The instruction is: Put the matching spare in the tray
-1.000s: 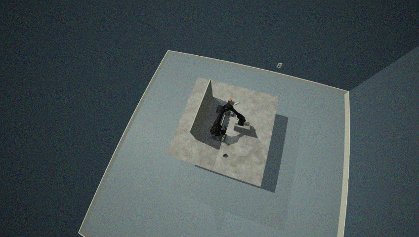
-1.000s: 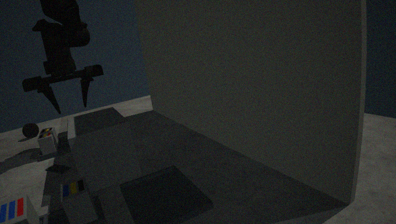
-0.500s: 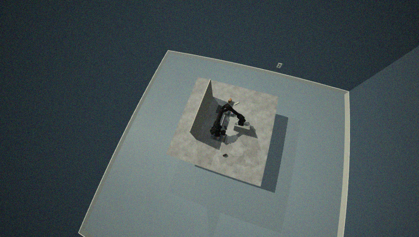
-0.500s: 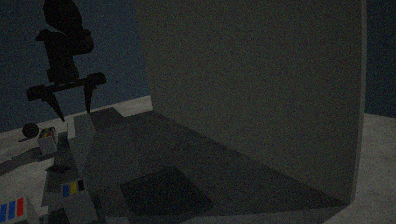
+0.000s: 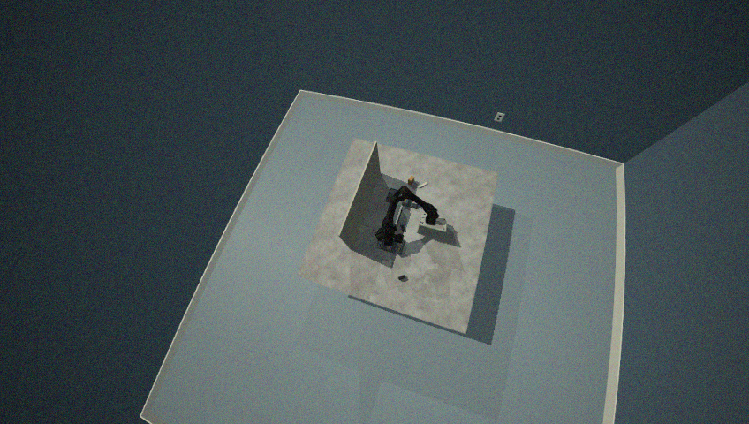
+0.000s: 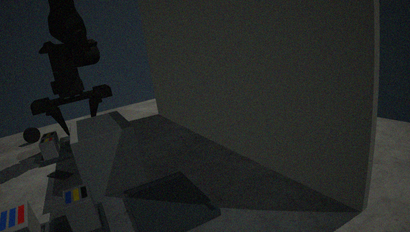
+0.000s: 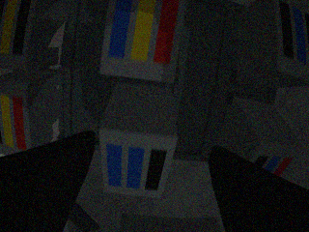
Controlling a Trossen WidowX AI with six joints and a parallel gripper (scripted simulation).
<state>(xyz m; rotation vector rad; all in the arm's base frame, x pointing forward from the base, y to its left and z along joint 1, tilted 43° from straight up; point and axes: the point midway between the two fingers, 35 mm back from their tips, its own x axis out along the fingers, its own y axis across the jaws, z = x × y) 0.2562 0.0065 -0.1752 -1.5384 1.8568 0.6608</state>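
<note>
The grey spare block is 10 mm to the right of my gripper tip and 10 mm behind it. Also, from my gripper tip: dark flat tray (360 mm to the right, 50 mm below, 30 mm ahead); upright wall (230 mm ahead, 220 mm to the right, 170 mm above).
</note>
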